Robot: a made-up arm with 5 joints.
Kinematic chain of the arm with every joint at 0, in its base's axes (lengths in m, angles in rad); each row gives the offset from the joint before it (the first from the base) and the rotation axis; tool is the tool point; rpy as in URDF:
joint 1: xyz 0 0 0.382 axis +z
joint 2: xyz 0 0 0 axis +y
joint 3: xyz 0.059 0 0.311 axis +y
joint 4: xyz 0.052 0 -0.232 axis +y
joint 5: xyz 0.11 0 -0.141 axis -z
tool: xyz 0 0 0 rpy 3.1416 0 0
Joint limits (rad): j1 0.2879..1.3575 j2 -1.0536..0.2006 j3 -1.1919..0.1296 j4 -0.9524..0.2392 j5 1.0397..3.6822
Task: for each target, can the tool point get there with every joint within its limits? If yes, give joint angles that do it. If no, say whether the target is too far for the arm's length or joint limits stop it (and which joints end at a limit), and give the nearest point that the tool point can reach.
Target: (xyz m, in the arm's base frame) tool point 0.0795 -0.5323 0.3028
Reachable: no: joint limits stop it (at a limit: joint 1, joint 2, joint 3, joint 4) | nearest point 0.1058 0.0313 0.2606 | short by 0.566 m
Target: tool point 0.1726 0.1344 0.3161
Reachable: yes | joints 0.6615 -0.0135 -0.0436 0.1342 2.6262
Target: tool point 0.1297 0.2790 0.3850
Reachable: yes | joints 1.1357 -0.0457 -0.2484 0.0024 2.7628
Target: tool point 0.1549 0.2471 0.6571
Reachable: yes | joints 1.0108 -0.5066 -0.4798 -0.2593 2.4923
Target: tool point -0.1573 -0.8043 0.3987
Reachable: no: too far | nearest point -0.0445 -0.2055 0.9072 | short by 0.794 m
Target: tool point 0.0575 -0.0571 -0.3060
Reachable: no: joint limits stop it (at a limit: joint 1, joint 2, joint 3, joint 4) | nearest point 0.1058 0.0313 0.2606 | short by 0.576 m
